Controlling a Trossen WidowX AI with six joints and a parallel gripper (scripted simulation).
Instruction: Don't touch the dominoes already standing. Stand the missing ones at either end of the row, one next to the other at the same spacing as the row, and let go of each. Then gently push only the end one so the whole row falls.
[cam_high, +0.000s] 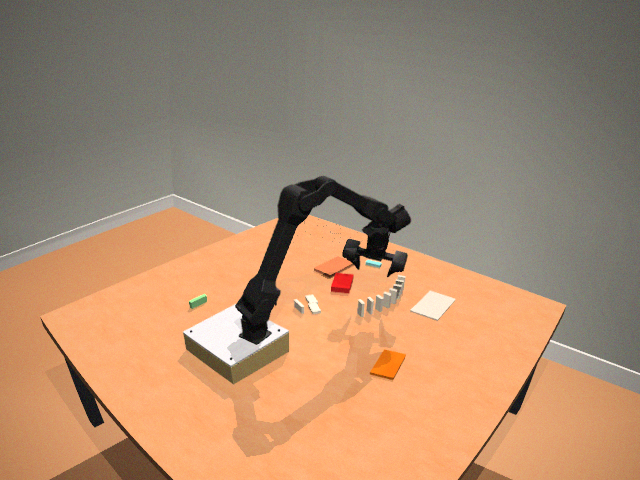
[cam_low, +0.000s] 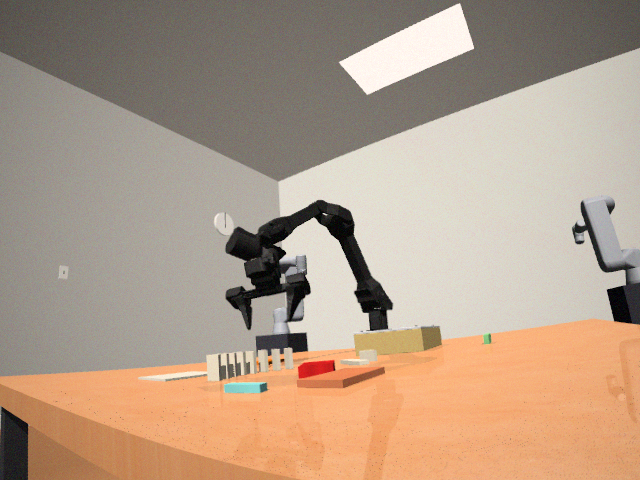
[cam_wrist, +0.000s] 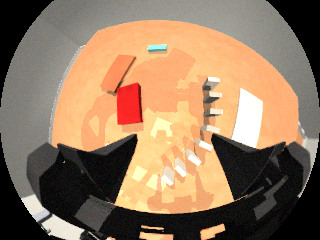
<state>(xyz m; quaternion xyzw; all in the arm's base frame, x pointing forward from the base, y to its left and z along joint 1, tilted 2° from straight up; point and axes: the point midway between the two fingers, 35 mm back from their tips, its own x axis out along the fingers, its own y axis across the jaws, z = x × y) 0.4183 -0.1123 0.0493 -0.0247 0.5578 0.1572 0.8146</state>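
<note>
The red block lies 3 cm ahead of my gripper tip, 13 cm to the left of it and 9 cm below it. From my gripper tip the other things lie so: brown slab: 12 cm ahead, 22 cm to the left, 10 cm below; then white sheet: 8 cm ahead, 19 cm to the right, 10 cm below; then cyan block: 22 cm ahead, 11 cm to the left, 9 cm below.
</note>
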